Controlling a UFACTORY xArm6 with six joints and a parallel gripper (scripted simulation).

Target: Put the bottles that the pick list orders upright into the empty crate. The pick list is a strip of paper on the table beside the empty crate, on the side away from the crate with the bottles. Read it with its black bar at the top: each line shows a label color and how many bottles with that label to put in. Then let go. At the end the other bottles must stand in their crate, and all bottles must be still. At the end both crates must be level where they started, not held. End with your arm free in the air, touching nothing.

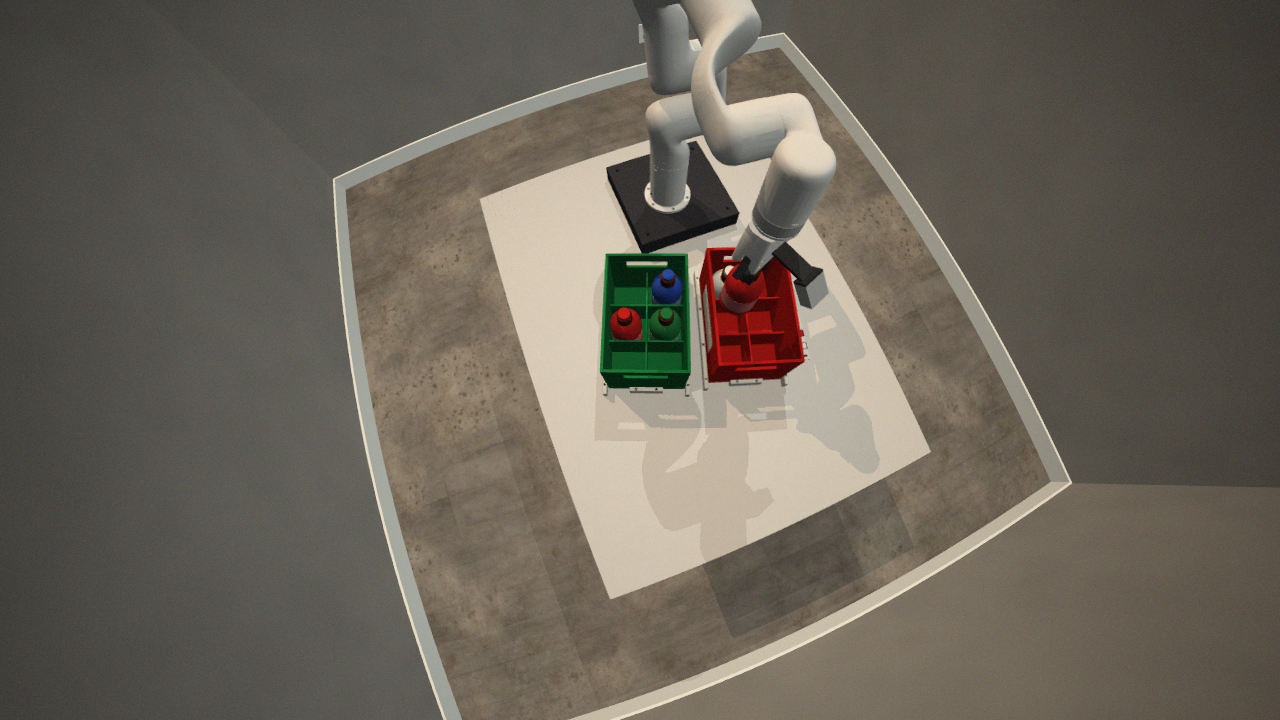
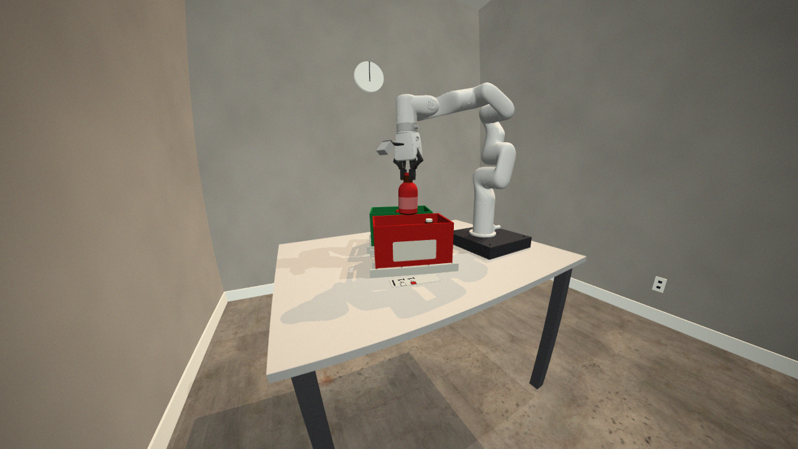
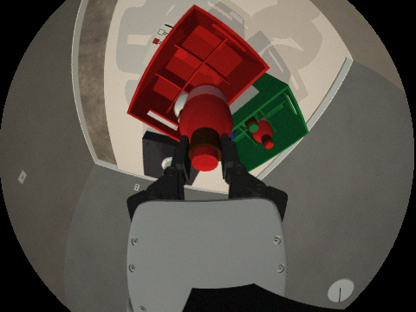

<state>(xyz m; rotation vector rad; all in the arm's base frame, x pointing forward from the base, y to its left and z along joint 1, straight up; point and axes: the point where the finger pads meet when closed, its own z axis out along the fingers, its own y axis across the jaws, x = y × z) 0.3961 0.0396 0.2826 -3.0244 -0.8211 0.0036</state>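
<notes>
Now: hand 10 mm short of the red crate, 40 mm to the right of it and 250 mm above it. The rest, counted from my hand: green bottle: 20 mm behind, 150 mm to the right, 250 mm below; then white bottle: 80 mm behind, 20 mm to the left, 250 mm below; then blue bottle: 100 mm behind, 120 mm to the right, 250 mm below.
</notes>
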